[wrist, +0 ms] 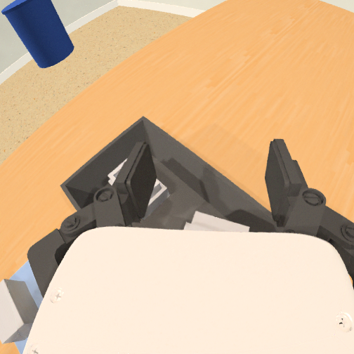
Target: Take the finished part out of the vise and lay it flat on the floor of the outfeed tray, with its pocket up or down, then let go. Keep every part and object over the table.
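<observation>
My gripper (208,158) is open, its two dark fingers wide apart over the dark grey outfeed tray (107,157), with nothing between them. A light grey part (217,223) shows inside the tray, below and between the fingers. The white gripper housing hides most of it, so its pocket and whether it lies fully flat cannot be told. Another light part with a pocket (159,192) is in the tray near its far left corner, partly hidden behind the left finger. The vise cannot be made out in this view.
The tray walls stand around the parts, and the left finger overlaps the tray's left side. A grey block (17,310) and a light blue surface (29,280) show at the lower left. A blue bin (41,37) stands on the floor beyond the wooden table (225,75).
</observation>
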